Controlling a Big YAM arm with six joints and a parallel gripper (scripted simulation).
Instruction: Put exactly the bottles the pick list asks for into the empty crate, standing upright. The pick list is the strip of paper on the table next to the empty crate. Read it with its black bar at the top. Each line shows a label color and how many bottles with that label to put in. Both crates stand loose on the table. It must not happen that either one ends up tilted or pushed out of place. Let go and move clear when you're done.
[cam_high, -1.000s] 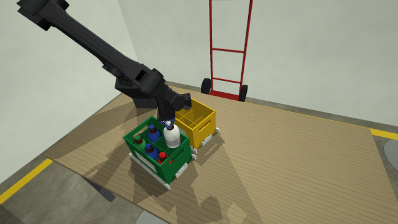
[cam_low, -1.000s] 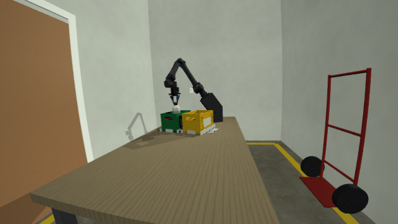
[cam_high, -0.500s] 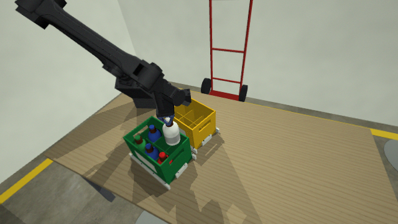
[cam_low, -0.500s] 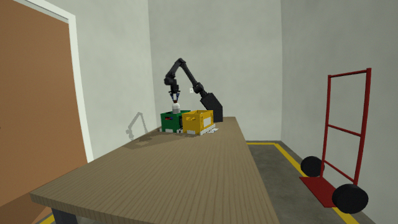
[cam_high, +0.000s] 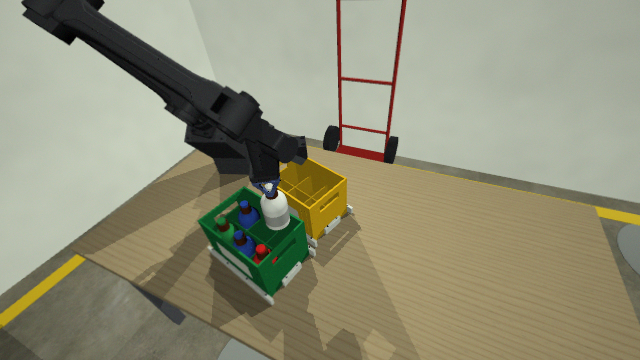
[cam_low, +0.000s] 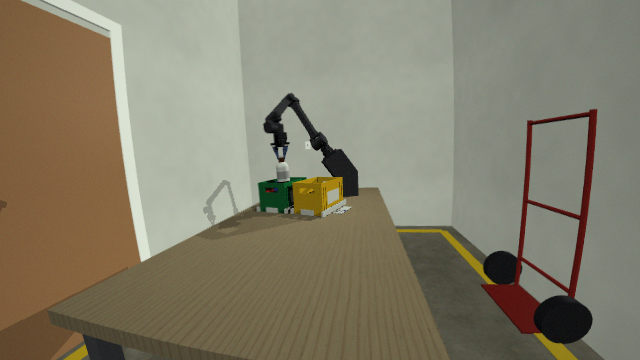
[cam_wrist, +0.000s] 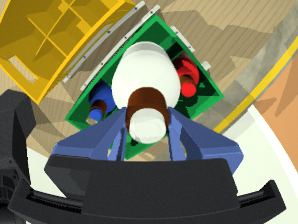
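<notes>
Right now the white-labelled bottle is 60 mm below my hand. The rest, counted from my hand: green crate 90 mm behind, 20 mm to the right, 230 mm below; then red-label bottle 20 mm behind, 90 mm to the right, 220 mm below; then green-label bottle 190 mm behind, 30 mm to the right, 220 mm below.
</notes>
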